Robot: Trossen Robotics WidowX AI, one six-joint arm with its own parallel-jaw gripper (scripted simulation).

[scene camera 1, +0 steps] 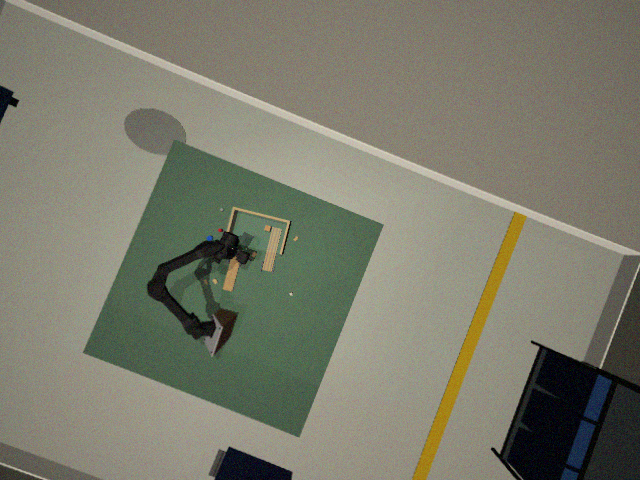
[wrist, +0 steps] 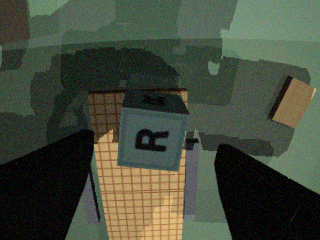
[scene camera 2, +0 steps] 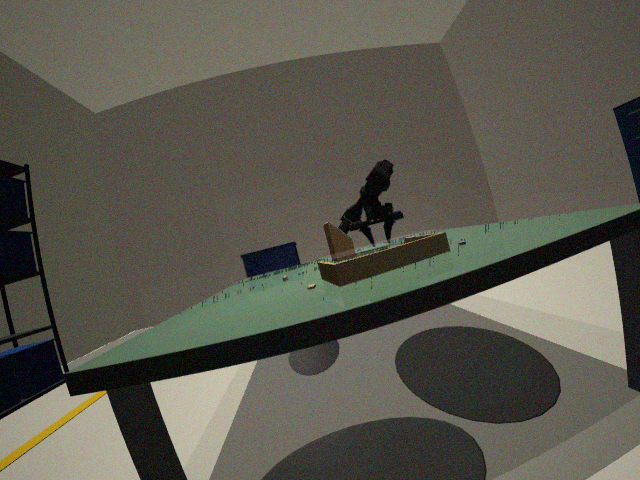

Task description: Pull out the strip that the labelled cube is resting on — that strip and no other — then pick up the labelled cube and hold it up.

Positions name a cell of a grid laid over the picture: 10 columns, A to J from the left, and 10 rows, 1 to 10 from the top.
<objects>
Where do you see a pale blue cube marked r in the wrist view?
E6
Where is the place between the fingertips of the gripper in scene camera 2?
F6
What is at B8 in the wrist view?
The gripper.
</objects>
